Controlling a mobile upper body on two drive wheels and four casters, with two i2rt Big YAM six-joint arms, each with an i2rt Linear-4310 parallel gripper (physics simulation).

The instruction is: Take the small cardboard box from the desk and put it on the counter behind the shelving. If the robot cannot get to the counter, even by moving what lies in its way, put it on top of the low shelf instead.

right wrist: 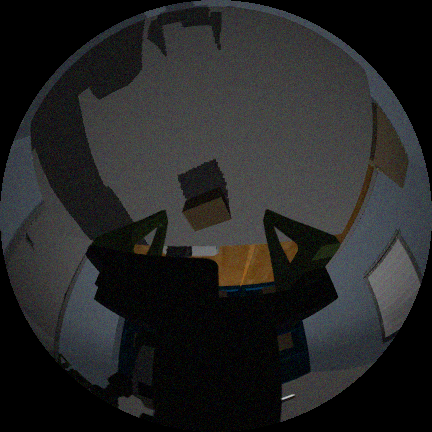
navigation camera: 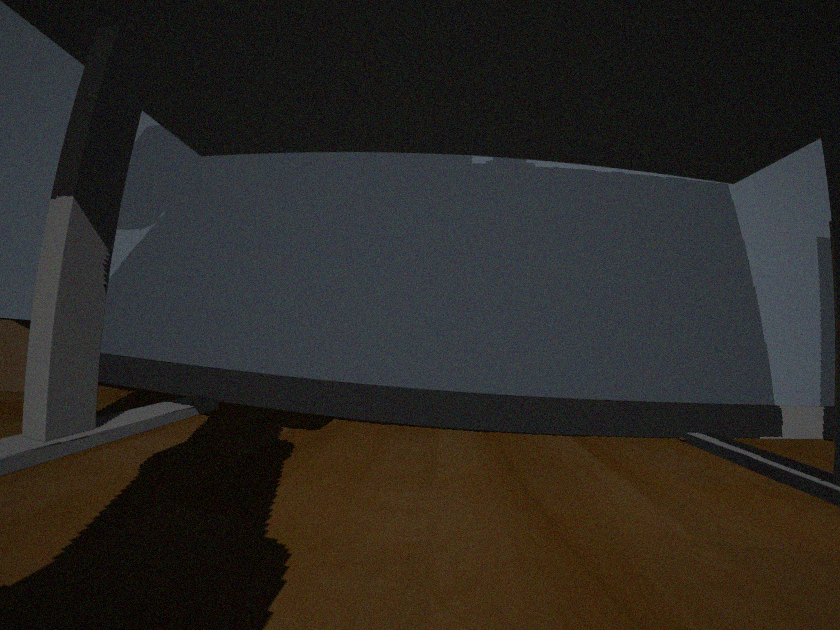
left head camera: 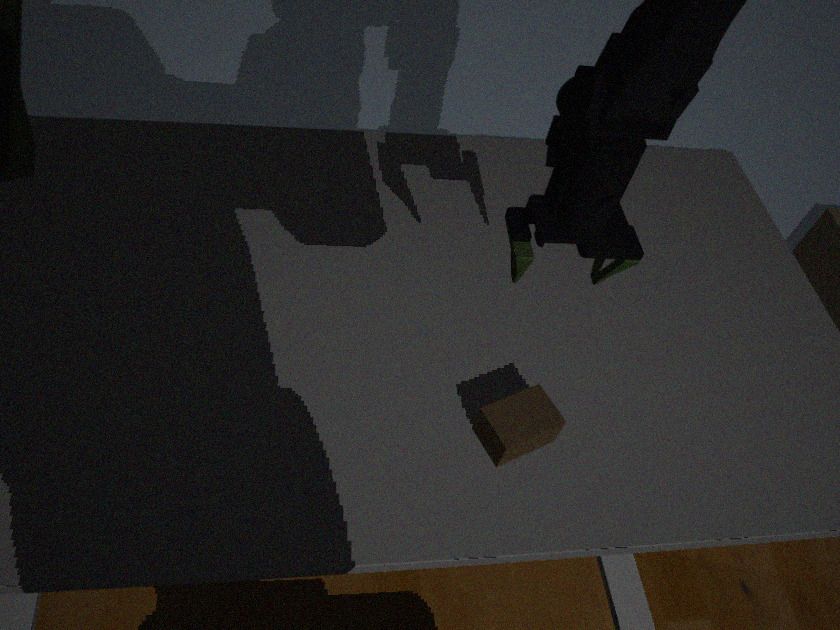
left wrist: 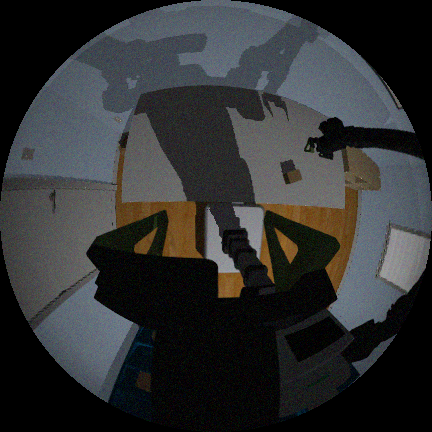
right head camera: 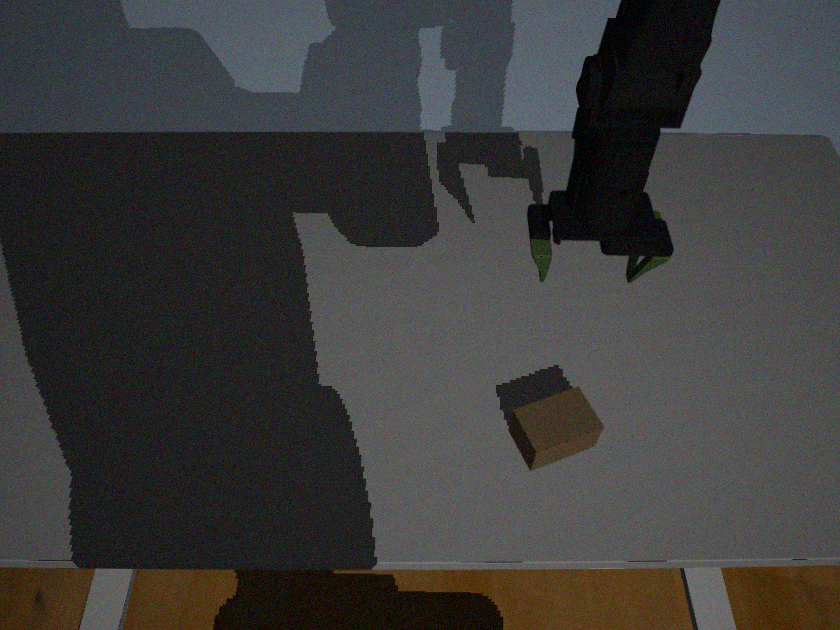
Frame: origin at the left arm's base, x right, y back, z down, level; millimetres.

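Where they show: left gripper, fingertip midpoint: (left wrist: 215, 215); right gripper, fingertip midpoint: (right wrist: 215, 214) (left head camera: 553, 279) (left wrist: 311, 152) (right head camera: 584, 278).
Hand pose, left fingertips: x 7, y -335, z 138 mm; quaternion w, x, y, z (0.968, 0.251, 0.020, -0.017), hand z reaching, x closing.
Things, the pixels of their top centre, and the offset from my left fingertips. "spot": a spot on its surface instead. Level surfaces: height alone.
- small cardboard box at its top centre: (right head camera: 558, 418) (left head camera: 523, 415) (right wrist: 206, 215) (left wrist: 294, 175) dx +435, dy -161, dz +502 mm
- grey desk at its surface level: dz +552 mm
- desk's leg at a spot on its surface: (navigation camera: 67, 318) spot: dx -343, dy -362, dz +1066 mm
The small cardboard box (left head camera: 522, 420) (right head camera: 557, 423) (left wrist: 293, 176) (right wrist: 207, 212) sits on the grey desk (left head camera: 678, 406) (right head camera: 712, 406) (left wrist: 300, 120) (right wrist: 300, 125). My right gripper (left head camera: 553, 282) (right head camera: 585, 280) (right wrist: 215, 214) is open and empty, above the desk and beyond the box in the head views. My left gripper (left wrist: 215, 215) is open and empty, in front of the desk's near edge in the left wrist view. The low wooden shelf (left head camera: 824, 264) (left wrist: 362, 170) (right wrist: 392, 145) stands past the desk's right end. The counter cannot be made out.
Blue shelving with cartons (left wrist: 130, 370) (right wrist: 295, 355) shows at the bottom of the wrist views. A pale door (left wrist: 60, 240) with a handle is at the left. In the navigation view, the desk's leg (navigation camera: 67, 318) is at the left and a foot bar (navigation camera: 759, 461) at the right, with a wall behind.
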